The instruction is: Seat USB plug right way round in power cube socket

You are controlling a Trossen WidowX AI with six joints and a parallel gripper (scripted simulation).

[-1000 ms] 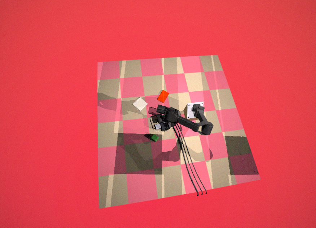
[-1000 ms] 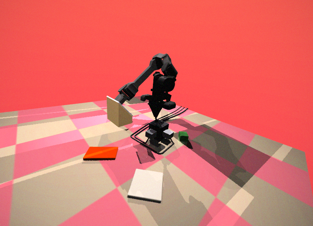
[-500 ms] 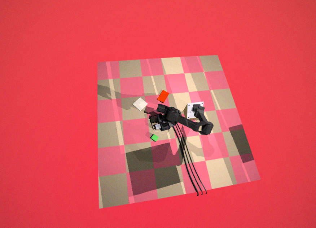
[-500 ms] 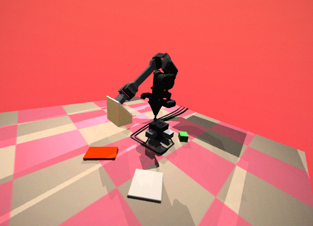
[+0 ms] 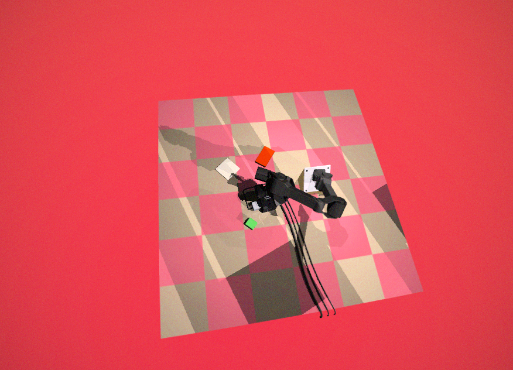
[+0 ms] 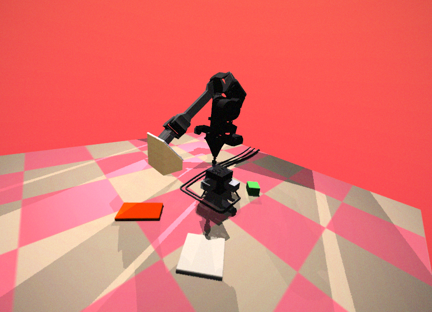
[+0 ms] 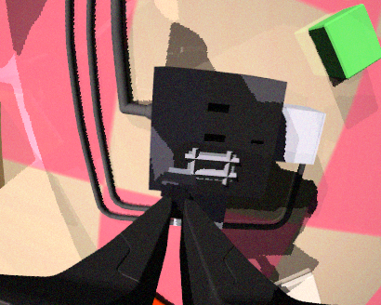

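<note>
Right now my gripper tip is 2 cm above the dark USB plug. From my gripper tip the other things lie so: metal-framed socket (2 cm ahead, 6 cm below); then orange plate (27 cm to the right, 13 cm below); then green block (11 cm ahead, 12 cm to the left, 12 cm below).
</note>
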